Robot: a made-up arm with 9 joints. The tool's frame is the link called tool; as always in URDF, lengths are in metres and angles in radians.
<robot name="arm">
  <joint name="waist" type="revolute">
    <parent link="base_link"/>
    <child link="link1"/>
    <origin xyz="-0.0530 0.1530 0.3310" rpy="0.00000 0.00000 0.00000"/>
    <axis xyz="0 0 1"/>
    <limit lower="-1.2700" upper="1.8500"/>
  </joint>
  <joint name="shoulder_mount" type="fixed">
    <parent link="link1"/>
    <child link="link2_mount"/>
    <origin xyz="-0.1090 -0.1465 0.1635" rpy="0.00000 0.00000 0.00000"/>
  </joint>
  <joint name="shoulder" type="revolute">
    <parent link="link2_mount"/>
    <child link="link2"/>
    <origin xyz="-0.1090 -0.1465 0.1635" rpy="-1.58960 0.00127 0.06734"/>
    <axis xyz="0 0 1"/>
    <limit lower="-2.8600" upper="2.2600"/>
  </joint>
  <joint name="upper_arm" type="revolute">
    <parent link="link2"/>
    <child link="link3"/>
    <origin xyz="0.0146 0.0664 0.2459" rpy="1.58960 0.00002 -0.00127"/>
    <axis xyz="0 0 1"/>
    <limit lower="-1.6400" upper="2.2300"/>
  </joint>
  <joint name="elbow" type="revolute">
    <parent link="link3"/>
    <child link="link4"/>
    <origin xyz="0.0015 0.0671 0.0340" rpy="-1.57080 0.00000 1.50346"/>
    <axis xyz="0 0 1"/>
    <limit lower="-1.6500" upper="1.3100"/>
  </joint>
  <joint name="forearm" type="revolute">
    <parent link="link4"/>
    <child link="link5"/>
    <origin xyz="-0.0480 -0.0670 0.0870" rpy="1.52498 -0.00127 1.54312"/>
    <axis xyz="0 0 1"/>
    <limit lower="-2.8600" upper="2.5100"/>
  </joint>
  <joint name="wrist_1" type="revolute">
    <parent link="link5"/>
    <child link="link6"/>
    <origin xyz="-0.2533 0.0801 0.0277" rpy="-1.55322 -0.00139 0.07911"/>
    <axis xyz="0 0 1"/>
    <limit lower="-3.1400" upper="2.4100"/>
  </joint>
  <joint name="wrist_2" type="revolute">
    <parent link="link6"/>
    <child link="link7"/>
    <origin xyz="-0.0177 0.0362 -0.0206" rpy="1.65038 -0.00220 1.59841"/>
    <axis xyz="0 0 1"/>
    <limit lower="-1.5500" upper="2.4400"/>
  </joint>
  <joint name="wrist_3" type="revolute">
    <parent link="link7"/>
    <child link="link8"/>
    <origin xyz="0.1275 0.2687 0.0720" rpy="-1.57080 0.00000 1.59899"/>
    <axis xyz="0 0 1"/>
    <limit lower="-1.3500" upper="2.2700"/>
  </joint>
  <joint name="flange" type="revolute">
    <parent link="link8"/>
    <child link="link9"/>
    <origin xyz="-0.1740 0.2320 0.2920" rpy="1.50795 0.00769 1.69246"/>
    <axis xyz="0 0 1"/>
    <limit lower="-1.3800" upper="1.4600"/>
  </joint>
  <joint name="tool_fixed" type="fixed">
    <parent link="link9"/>
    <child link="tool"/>
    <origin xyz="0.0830 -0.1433 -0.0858" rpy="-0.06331 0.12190 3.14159"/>
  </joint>
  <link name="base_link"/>
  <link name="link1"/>
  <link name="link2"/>
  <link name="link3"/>
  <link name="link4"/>
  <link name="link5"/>
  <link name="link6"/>
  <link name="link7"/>
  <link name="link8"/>
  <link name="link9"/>
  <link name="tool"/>
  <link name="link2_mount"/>
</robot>
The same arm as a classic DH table. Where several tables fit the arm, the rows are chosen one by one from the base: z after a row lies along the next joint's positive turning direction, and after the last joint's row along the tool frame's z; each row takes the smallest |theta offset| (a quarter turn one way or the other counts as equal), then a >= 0, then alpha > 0; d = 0 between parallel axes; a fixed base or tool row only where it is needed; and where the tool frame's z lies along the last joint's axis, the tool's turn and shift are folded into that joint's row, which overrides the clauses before.
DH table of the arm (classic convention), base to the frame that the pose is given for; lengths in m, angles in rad. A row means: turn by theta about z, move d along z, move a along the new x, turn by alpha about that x. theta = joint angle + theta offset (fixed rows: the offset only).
base (fixed): d 0.0000  theta_offset -1.2373  a -0.1619  alpha 0.0000
waist: d 0.6528  theta_offset 1.3047  a -0.2372  alpha -1.5896
shoulder: d -0.0331  theta_offset 0.0000  a 0.0145  alpha 1.5896
upper_arm: d -0.0324  theta_offset 1.5034  a 0.0670  alpha -1.5708
elbow: d 0.0921  theta_offset 1.5431  a -0.0683  alpha 1.5250
forearm: d -0.0202  theta_offset 0.0804  a -0.2462  alpha -1.5532
wrist_1: d 0.0780  theta_offset -1.5444  a -0.0367  alpha -1.6504
wrist_2: d 0.0553  theta_offset -1.5404  a 0.2650  alpha -1.5708
wrist_3: d 0.1661  theta_offset -1.4487  a -0.2515  alpha -1.5080
flange: d -0.1774  theta_offset -1.0979  a -0.1654  alpha -0.1373
tool (fixed): d -0.0537  theta_offset 1.0940  a 0.0000  alpha 0.0000
Joint limits (rad, base to tool): -1.2700..1.8500 -2.8600..2.2600 -1.6400..2.2300 -1.6500..1.3100 -2.8600..2.5100 -3.1400..2.4100 -1.5500..2.4400 -1.3500..2.2700 -1.3800..1.4600

